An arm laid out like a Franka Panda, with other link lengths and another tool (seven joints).
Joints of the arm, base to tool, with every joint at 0 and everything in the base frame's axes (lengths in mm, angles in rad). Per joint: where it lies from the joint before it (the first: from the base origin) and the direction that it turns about. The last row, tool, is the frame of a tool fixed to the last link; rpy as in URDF.
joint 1: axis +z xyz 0 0 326.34
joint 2: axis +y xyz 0 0 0
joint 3: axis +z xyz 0 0 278.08
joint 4: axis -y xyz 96.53 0 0
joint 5: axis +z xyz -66 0 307.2
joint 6: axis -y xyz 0 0 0
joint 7: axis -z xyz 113.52 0 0
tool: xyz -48 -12 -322.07 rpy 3.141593 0.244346 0.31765
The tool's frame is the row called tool.
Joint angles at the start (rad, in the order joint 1, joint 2, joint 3, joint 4, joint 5, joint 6, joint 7): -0.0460, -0.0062, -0.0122, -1.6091, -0.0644, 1.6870, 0.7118
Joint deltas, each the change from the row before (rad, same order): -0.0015, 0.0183, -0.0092, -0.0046, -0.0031, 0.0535, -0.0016; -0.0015, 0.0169, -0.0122, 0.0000, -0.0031, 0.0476, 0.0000; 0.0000, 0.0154, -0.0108, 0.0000, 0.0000, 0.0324, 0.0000; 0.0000, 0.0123, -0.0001, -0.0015, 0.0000, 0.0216, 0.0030; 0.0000, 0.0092, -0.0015, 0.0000, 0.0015, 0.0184, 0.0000
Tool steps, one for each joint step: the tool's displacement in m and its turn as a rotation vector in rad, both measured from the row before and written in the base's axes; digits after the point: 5 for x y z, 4 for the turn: 0.01543, -0.00705, -0.00580, -0.0054, -0.0301, -0.0054; 0.01436, -0.00878, -0.00360, -0.0059, -0.0302, -0.0102; 0.00957, -0.00631, -0.00443, -0.0023, -0.0168, -0.0085; 0.00631, -0.00028, -0.00472, -0.0007, -0.0079, -0.0015; 0.00556, -0.00071, -0.00277, 0.0003, -0.0092, -0.0003
